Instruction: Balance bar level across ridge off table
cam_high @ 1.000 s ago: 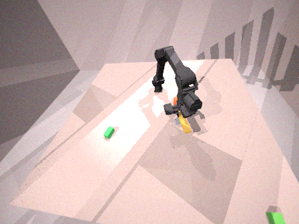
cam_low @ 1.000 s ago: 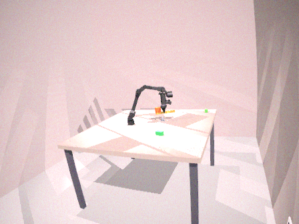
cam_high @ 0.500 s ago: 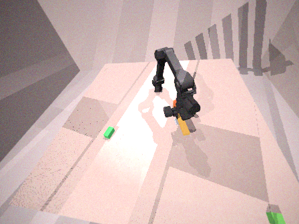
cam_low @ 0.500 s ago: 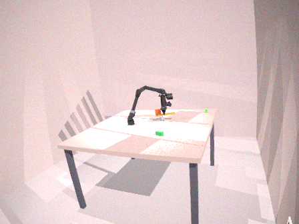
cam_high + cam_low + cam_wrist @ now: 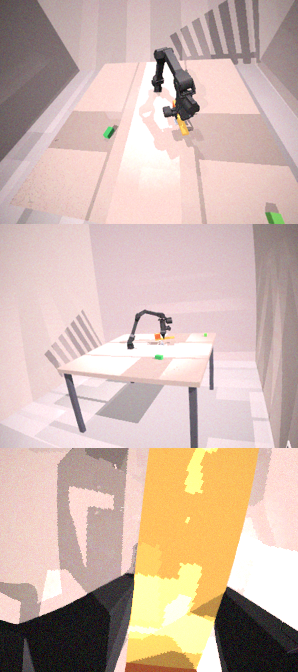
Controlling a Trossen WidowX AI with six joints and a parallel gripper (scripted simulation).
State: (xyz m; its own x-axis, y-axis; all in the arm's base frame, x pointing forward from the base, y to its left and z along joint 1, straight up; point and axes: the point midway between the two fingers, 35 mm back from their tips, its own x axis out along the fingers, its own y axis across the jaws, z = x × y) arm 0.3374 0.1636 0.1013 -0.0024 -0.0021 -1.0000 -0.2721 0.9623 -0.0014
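Now: gripper tip 30 mm past the grey piece, 10 mm to the left of it and 60 mm above it.
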